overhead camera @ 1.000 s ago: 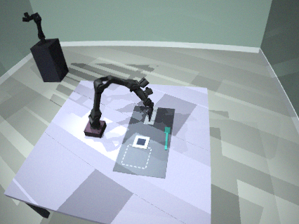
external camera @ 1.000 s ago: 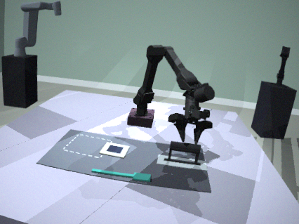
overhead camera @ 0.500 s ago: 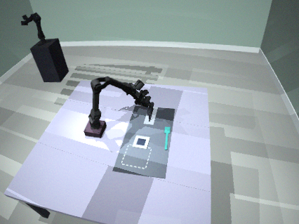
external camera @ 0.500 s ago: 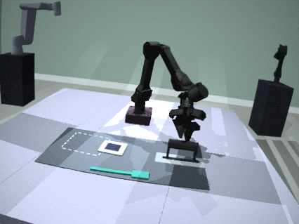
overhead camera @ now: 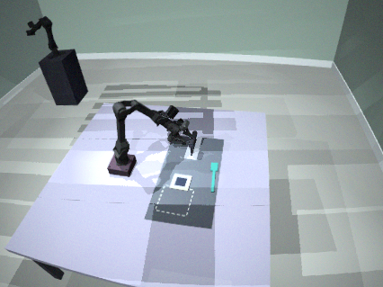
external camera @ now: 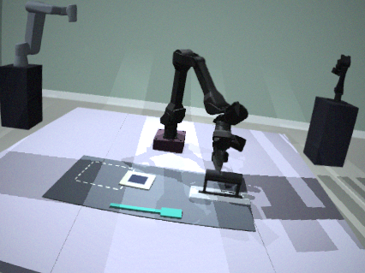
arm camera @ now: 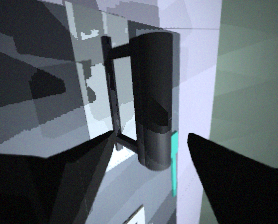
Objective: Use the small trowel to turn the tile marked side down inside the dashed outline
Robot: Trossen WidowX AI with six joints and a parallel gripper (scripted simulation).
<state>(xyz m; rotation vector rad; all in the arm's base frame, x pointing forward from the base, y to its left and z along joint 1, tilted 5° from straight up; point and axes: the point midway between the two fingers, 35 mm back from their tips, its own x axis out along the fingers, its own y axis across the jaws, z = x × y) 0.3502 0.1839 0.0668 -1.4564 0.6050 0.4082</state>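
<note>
My gripper tip is now 2 cm short of the trowel, 1 cm to the left of it and 5 cm above it. The rest, counted from my gripper tip: tile: 2 cm behind, 26 cm to the right, 8 cm below; dark mat: 2 cm ahead, 21 cm to the right, 10 cm below; teal flat tool: 16 cm ahead, 19 cm to the right, 8 cm below.
</note>
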